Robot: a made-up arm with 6 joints.
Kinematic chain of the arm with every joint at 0, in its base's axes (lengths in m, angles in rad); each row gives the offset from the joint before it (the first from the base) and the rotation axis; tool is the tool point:
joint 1: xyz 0 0 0.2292 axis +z
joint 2: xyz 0 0 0 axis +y
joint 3: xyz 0 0 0.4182 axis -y
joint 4: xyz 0 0 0 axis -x
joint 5: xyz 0.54 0 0 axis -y
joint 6: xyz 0 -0.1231 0 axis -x
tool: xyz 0 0 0
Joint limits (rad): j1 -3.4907..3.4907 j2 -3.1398..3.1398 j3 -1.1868..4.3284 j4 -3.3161..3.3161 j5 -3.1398..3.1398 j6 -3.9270..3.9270
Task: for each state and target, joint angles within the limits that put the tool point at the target. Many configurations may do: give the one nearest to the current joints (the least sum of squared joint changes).
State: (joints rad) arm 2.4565 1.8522 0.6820 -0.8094 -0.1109 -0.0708
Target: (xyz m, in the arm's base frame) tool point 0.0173 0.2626 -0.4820
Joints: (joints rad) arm 1.8747 2.0200 0.3499 -0.6881 -0.1109 -0.0708
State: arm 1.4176 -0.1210 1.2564 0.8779 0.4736 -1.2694
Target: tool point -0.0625 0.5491 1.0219
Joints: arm 1.8092 0.5024 1.2033 0.9764 0.4736 -1.2694
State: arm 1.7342 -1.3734 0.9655 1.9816 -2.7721 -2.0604
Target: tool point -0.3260 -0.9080 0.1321
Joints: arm 1.2785 -1.7338 1.2559 1.9941 -2.7721 -2.0604
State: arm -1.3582 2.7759 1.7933 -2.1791 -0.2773 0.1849
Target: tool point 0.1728 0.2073 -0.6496
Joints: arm -1.9535 3.0534 1.0836 -2.3096 -0.2773 0.1849
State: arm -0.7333 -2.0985 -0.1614 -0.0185 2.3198 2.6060
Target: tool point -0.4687 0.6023 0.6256
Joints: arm -1.0694 -1.6347 0.5705 0.1624 2.3198 2.6060
